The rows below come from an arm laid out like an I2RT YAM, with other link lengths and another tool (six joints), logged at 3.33 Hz.
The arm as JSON. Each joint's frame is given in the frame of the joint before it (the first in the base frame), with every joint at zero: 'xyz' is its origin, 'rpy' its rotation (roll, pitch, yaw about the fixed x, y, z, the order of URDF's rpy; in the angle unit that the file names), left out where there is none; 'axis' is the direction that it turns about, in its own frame. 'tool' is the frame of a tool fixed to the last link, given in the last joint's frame.
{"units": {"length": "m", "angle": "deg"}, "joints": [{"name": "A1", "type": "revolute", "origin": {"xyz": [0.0, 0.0, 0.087]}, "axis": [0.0, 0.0, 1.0]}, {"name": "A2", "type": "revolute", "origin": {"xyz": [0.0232, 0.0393, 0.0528]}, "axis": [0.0, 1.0, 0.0]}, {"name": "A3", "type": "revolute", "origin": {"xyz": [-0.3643, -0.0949, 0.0]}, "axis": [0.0, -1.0, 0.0]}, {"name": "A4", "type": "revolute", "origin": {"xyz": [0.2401, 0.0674, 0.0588]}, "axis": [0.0, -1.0, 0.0]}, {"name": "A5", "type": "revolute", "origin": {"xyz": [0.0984, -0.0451, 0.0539]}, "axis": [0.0, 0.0, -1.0]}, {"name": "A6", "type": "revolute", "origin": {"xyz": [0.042, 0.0, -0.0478]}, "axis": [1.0, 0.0, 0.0]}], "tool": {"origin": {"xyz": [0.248, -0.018, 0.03], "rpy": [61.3, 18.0, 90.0]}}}
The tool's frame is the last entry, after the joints.
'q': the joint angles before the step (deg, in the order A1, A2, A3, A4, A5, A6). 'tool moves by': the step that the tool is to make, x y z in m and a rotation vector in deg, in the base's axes. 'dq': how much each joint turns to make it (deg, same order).
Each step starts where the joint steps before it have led.
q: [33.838 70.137 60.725 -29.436 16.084 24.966]
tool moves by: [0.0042 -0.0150 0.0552 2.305 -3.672 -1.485]
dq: [-2.295 -1.757 6.512 -3.788 -0.623 -0.537]
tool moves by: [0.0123 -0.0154 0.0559 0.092 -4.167 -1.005]
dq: [-2.887 0.518 7.534 -2.630 -0.521 -2.800]
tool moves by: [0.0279 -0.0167 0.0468 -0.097 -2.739 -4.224]
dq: [-1.767 4.654 9.849 -2.813 2.809 -0.011]
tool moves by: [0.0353 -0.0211 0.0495 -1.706 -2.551 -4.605]
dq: [-2.291 6.875 13.214 -4.315 3.254 -1.408]
